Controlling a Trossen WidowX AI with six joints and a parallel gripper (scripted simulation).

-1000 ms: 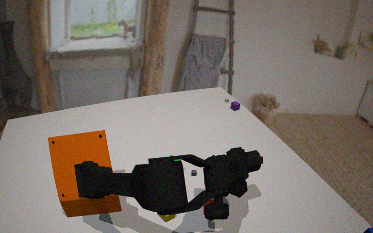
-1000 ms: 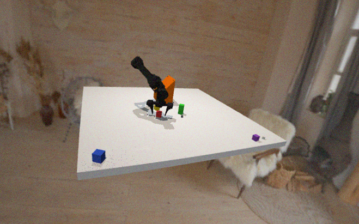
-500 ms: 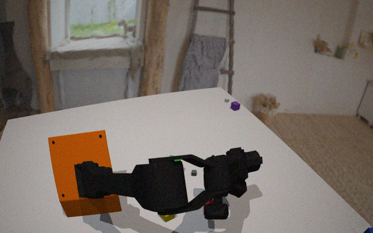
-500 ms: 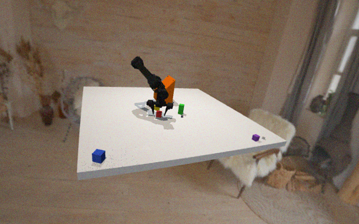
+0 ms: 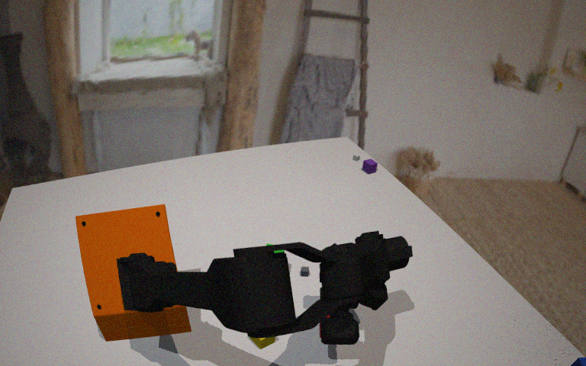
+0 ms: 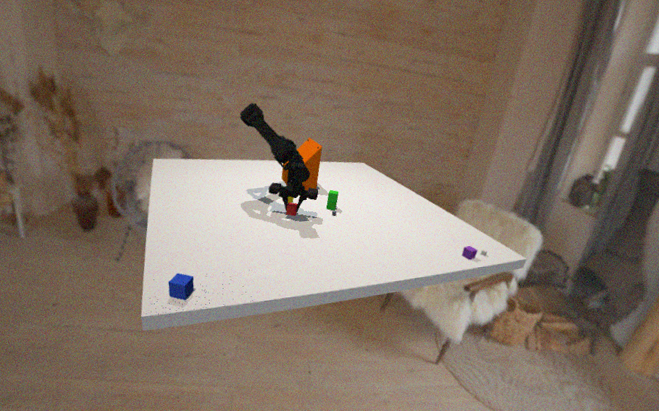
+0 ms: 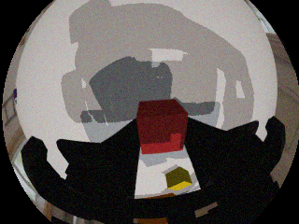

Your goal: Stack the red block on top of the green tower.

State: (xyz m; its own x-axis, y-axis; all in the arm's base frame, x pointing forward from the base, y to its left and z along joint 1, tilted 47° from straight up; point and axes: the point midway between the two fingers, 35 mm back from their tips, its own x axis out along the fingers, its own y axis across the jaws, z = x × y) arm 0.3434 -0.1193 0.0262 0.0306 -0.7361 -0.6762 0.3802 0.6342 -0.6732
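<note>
My gripper tip is now 180 mm to the right of the small grey cube and 20 mm short of it. The rest, counted from my gripper tip: blue block 480 mm ahead, 400 mm to the right, 10 mm above; then red block 10 mm above; then yellow block 130 mm behind, 20 mm to the left, 10 mm above.
</note>
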